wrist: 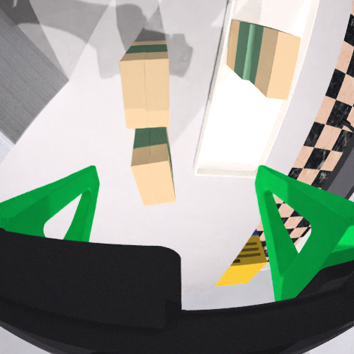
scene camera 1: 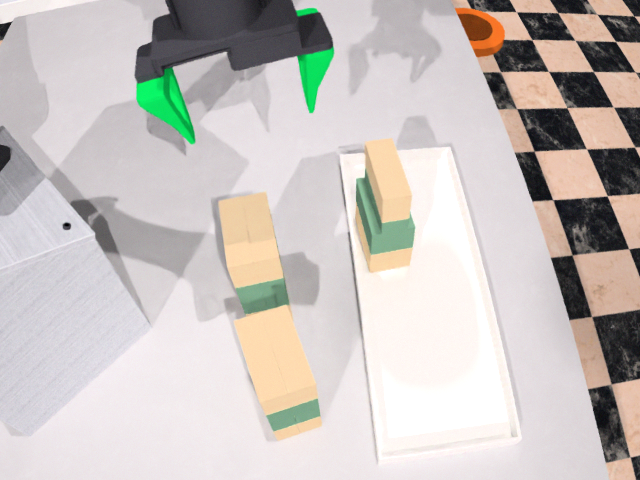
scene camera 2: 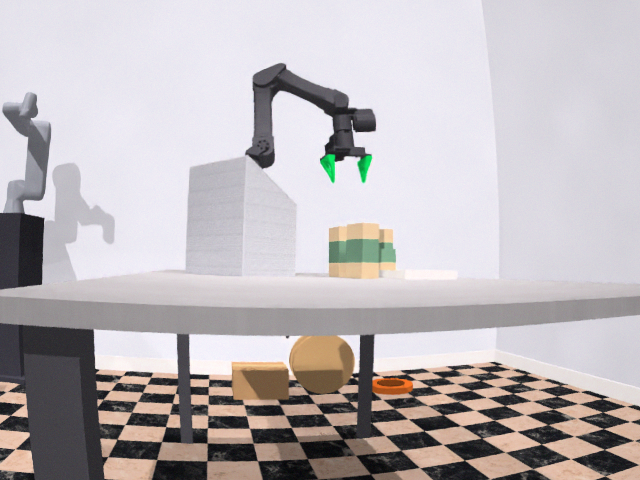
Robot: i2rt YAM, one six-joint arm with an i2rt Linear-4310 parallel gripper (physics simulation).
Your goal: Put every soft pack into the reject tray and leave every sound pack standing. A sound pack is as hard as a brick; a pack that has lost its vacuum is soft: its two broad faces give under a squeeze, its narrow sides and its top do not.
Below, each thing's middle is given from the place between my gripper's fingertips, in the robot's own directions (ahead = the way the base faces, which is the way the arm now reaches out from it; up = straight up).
Labels:
I see my gripper 26 cm above the white reject tray (scene camera 1: pixel 439 385) and 16 cm short of it.

